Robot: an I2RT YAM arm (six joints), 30 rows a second.
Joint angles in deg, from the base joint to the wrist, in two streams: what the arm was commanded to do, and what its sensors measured. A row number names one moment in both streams.
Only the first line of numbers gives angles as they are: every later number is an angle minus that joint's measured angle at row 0.
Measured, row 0: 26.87 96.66 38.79 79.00 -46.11 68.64
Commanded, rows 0 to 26: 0.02 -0.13 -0.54 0.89 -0.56 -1.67; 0.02 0.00 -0.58 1.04 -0.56 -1.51; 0.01 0.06 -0.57 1.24 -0.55 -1.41; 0.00 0.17 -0.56 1.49 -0.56 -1.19; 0.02 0.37 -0.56 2.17 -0.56 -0.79; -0.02 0.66 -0.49 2.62 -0.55 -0.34; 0.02 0.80 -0.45 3.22 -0.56 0.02; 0.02 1.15 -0.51 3.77 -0.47 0.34; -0.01 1.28 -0.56 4.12 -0.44 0.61; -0.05 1.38 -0.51 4.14 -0.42 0.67; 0.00 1.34 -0.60 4.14 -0.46 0.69; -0.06 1.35 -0.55 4.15 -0.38 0.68; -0.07 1.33 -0.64 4.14 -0.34 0.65; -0.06 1.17 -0.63 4.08 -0.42 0.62; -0.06 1.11 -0.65 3.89 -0.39 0.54; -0.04 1.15 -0.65 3.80 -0.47 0.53; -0.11 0.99 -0.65 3.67 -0.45 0.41; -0.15 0.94 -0.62 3.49 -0.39 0.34; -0.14 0.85 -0.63 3.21 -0.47 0.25; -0.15 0.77 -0.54 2.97 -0.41 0.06; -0.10 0.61 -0.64 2.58 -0.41 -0.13; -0.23 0.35 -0.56 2.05 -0.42 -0.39; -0.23 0.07 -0.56 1.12 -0.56 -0.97; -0.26 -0.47 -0.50 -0.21 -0.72 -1.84; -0.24 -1.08 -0.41 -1.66 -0.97 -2.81; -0.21 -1.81 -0.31 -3.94 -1.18 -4.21; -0.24 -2.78 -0.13 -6.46 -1.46 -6.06
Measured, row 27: -0.26 -1.57 -0.33 -2.73 -0.08 -1.55
